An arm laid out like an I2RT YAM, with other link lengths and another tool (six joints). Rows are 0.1 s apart.
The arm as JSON. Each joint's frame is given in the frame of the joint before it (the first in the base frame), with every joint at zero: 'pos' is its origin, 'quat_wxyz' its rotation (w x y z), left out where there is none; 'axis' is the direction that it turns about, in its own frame. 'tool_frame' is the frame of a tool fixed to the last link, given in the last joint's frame.
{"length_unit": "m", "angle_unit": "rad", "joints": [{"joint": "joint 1", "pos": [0.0, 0.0, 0.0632], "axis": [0.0, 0.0, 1.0]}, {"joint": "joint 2", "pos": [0.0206, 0.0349, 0.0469], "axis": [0.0, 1.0, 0.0]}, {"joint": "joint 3", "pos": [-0.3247, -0.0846, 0.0], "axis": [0.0, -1.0, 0.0]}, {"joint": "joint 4", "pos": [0.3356, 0.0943, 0.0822], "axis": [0.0, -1.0, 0.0]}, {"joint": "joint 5", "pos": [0.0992, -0.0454, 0.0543], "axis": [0.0, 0.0, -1.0]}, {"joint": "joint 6", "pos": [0.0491, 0.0, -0.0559], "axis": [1.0, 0.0, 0.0]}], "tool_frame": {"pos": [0.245, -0.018, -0.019], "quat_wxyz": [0.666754, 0.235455, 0.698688, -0.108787]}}
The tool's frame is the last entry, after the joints.
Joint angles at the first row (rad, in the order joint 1, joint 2, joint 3, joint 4, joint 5, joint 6):
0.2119 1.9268 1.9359 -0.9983 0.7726 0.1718
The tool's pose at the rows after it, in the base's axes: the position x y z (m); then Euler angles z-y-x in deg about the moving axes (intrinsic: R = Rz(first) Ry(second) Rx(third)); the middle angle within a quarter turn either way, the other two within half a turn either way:
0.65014 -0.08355 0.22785 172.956 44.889 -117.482
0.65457 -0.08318 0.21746 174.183 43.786 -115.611
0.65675 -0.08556 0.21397 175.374 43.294 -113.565
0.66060 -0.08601 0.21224 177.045 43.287 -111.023
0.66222 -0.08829 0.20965 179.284 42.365 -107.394
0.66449 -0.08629 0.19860 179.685 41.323 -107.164
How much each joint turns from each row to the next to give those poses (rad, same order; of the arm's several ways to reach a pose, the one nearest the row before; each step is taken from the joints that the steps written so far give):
0.0097 0.0451 0.0263 -0.0126 0.0405 -0.0011
0.0041 0.0326 0.0133 -0.0030 0.0163 -0.0049
0.0023 0.0178 0.0048 0.0030 0.0220 -0.0085
0.0070 0.0149 -0.0030 0.0179 0.0309 -0.0125
0.0074 0.0232 0.0046 0.0032 0.0408 -0.0159
0.0015 0.0175 -0.0004 0.0017 -0.0027 -0.0027

